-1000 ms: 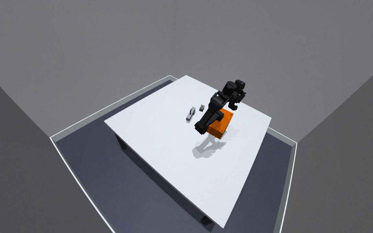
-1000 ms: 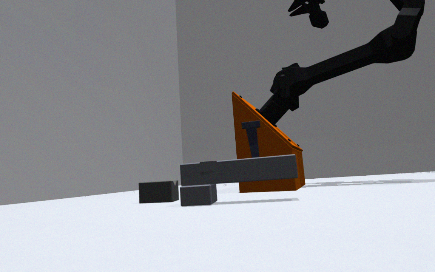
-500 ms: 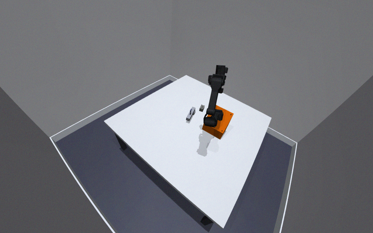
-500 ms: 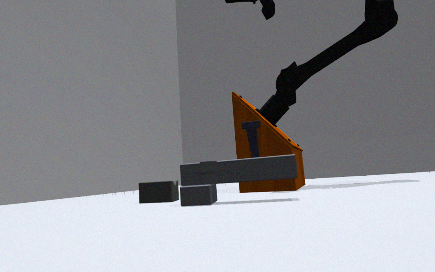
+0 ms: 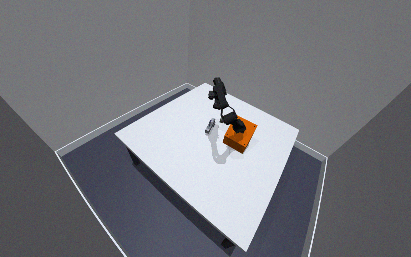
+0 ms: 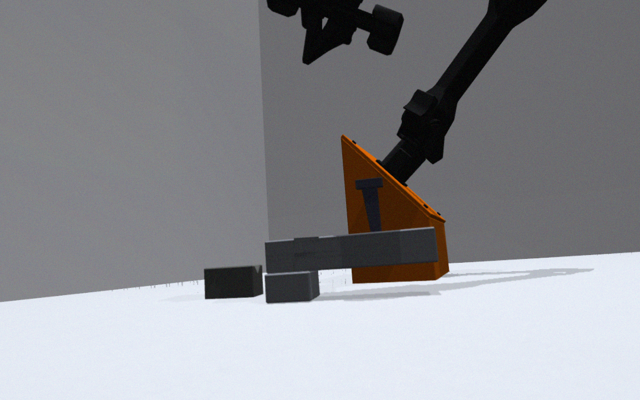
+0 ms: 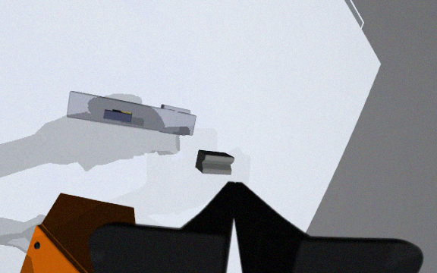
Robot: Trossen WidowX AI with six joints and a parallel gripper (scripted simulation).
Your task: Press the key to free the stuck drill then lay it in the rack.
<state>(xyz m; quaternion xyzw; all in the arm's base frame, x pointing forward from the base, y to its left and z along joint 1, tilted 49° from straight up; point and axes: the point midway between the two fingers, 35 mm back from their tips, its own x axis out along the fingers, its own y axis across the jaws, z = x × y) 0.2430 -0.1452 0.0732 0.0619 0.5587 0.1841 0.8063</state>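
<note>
My gripper tip is 10 mm short of the dark t-shaped key, 70 mm to the right of it and 190 mm above it. Also, from my gripper tip: grey housing: 10 mm ahead, 40 mm to the left, 250 mm below; dark v-notched rack: 40 mm behind, 140 mm to the right, 270 mm below; drill: 10 mm ahead, 20 mm to the left, 240 mm below.
</note>
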